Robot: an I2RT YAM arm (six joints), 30 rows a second.
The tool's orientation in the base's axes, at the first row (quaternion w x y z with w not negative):
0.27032, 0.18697, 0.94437, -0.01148
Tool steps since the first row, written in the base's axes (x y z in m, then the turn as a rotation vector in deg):
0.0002, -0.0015, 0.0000, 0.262, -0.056, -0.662
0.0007, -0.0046, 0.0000, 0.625, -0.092, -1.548
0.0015, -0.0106, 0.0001, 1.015, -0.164, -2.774
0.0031, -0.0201, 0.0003, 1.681, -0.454, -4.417
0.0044, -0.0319, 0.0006, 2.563, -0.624, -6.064
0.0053, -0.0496, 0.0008, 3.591, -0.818, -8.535
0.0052, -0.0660, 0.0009, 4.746, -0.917, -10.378
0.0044, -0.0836, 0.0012, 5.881, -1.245, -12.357
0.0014, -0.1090, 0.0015, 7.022, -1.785, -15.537
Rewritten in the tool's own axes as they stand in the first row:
-0.0007, -0.0013, 0.0003, 0.116, -0.010, 0.705
-0.0021, -0.0040, 0.0009, 0.275, 0.016, 1.649
-0.0049, -0.0093, 0.0020, 0.576, -0.008, 2.902
-0.0096, -0.0176, 0.0038, 0.799, -0.169, 4.677
-0.0148, -0.0280, 0.0056, 0.896, -0.141, 6.550
-0.0218, -0.0442, 0.0081, 1.295, -0.148, 9.204
-0.0274, -0.0594, 0.0100, 1.304, 0.029, 11.374
-0.0331, -0.0761, 0.0115, 1.320, -0.025, 13.678
-0.0397, -0.1007, 0.0128, 1.875, -0.370, 17.036

